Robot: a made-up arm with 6 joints.
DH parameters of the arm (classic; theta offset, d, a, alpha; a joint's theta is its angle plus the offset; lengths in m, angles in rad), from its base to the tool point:
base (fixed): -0.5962 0 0.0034 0
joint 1: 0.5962 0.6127 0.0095 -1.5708
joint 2: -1.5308 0 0.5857 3.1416
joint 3: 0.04 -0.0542 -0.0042 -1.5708
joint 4: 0 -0.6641 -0.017 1.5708
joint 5: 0 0.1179 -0.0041 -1.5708
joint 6: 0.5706 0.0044 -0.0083 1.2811
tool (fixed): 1.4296 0.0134 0 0
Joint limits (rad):
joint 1: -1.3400..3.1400
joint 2: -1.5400..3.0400
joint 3: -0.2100..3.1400
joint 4: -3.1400..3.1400
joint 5: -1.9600..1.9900
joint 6: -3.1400..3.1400
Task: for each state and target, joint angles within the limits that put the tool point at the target. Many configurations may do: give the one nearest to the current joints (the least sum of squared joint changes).
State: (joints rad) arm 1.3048 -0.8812 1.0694 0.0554 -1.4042 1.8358
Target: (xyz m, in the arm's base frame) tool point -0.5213 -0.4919 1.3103
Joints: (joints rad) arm 0.6712 -1.5400 0.2648 -0.0497 -1.2222 1.9414
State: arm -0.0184 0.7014 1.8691 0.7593 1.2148 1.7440
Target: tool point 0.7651 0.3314 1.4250
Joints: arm 0.4594 1.1449 2.1734 0.8253 1.1977 1.7418
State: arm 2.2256 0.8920 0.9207 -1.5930 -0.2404 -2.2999
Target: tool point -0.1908 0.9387 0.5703
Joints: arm 1.6940 0.8148 0.2867 -1.5018 -0.2676 -2.2935
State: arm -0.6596 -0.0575 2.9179 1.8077 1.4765 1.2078
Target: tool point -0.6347 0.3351 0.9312
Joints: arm -0.4113 -0.2382 3.1145 1.7635 1.4807 1.2045
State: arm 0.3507 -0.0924 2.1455 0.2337 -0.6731 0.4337
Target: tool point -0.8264 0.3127 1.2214
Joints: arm -0.4455 -0.4577 2.5272 0.3369 -0.6744 0.4438
